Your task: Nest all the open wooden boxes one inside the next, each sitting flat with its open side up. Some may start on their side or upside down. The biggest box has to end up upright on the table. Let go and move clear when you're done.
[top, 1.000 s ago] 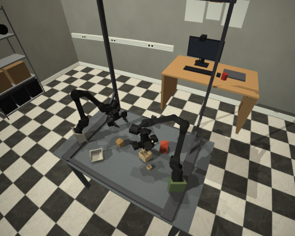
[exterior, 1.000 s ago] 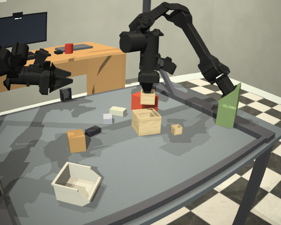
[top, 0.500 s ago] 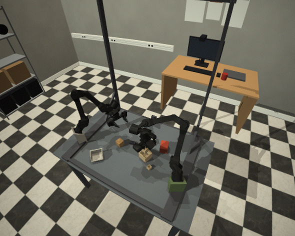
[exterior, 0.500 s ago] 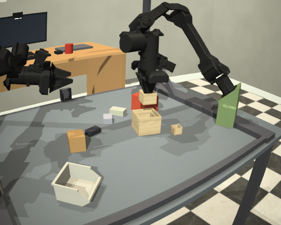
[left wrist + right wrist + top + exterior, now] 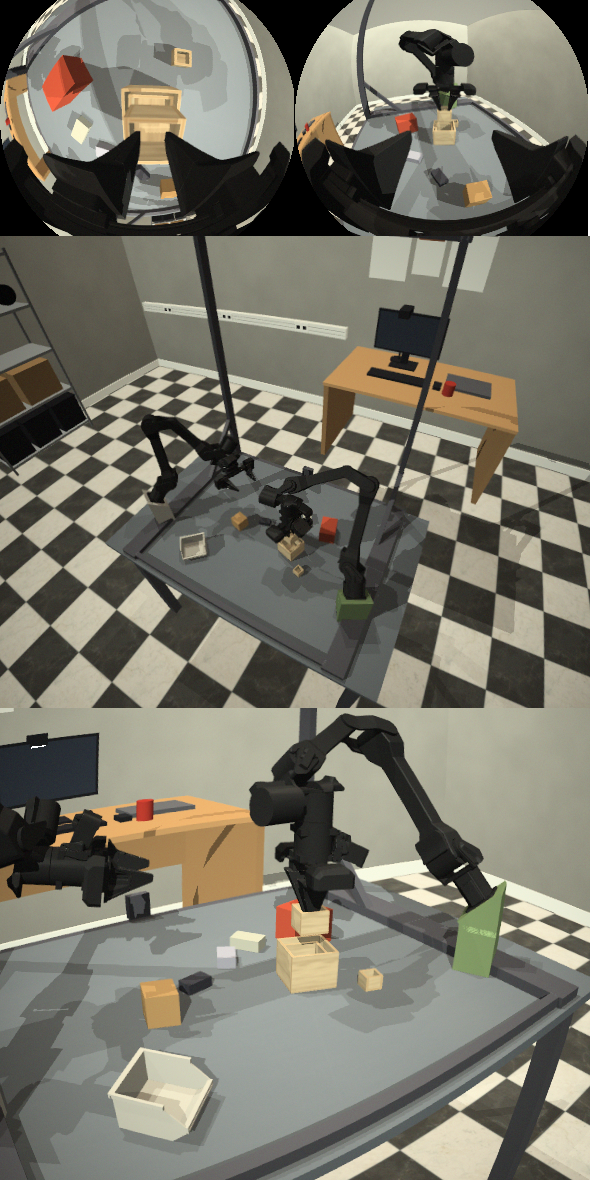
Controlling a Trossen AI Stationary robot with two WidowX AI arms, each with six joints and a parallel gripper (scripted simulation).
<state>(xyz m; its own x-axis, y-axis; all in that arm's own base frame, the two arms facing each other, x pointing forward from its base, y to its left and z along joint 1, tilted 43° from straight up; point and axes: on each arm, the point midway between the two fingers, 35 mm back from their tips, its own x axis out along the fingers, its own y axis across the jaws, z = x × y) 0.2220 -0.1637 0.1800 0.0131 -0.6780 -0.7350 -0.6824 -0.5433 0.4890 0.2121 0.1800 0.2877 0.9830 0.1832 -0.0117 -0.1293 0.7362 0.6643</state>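
The orange cube is 7 cm ahead of my right hand, 1 cm to the left of it and 18 cm below it. Also, from my right hand: black block: 1 cm ahead, 10 cm to the left, 20 cm below; then grey piece: 4 cm behind, 19 cm to the left, 20 cm below; then cream block: 8 cm behind, 26 cm to the left, 20 cm below.
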